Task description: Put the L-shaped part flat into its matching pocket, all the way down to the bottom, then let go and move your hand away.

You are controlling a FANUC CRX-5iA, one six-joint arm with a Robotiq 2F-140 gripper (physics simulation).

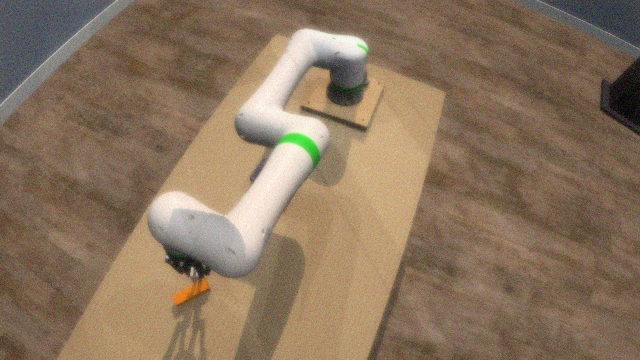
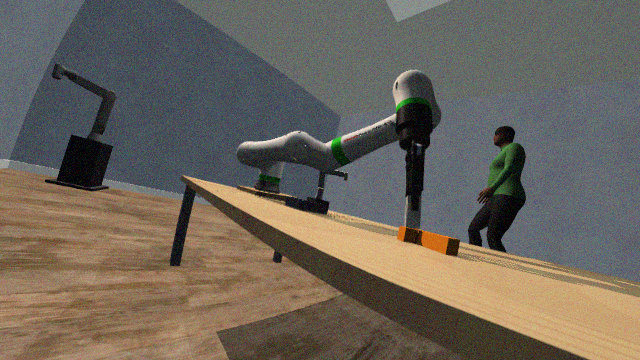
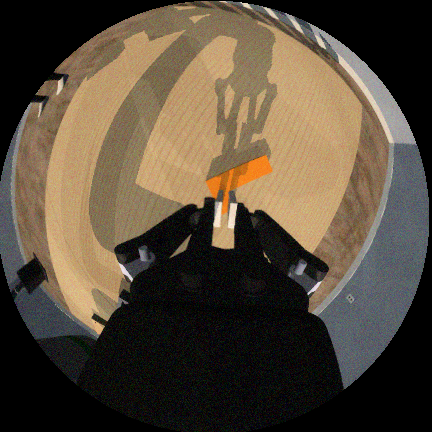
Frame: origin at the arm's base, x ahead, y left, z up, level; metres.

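Where they show: gripper, fingertip midpoint: (image 1: 197,278) (image 2: 411,227) (image 3: 225,198); arm's base, link origin: (image 1: 344,92) (image 2: 267,191).
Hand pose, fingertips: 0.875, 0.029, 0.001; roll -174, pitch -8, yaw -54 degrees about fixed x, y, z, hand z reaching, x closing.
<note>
Things, the pixels of their top centre, and the offset from my fingertips, as dx, dy, dz. Level surfaces: height alone.
- orange L-shaped part, top centre: (image 3: 244,183) (image 2: 427,232) (image 1: 187,287) +0.039, -0.008, -0.001
- wooden table, surface height: dz -0.031
- small dark block, top centre: (image 1: 274,175) (image 2: 308,200) -0.410, -0.021, +0.005
The orange L-shaped part (image 1: 188,293) (image 2: 430,240) (image 3: 247,170) lies flat on the wooden table (image 1: 358,223) (image 2: 492,295) near its front end. My gripper (image 1: 195,278) (image 2: 412,223) (image 3: 225,198) stands upright over it with its fingers shut on the part's short leg. The part rests on the table top. A small dark block (image 1: 256,172) (image 2: 306,204) sits farther back on the table, mostly hidden under my arm; I cannot see a pocket in it.
My arm's base stands on a wooden plate (image 1: 366,111) at the table's far end. A person in a green top (image 2: 503,178) stands beyond the table. Another robot arm on a black pedestal (image 2: 85,161) (image 1: 621,98) stands on the floor.
</note>
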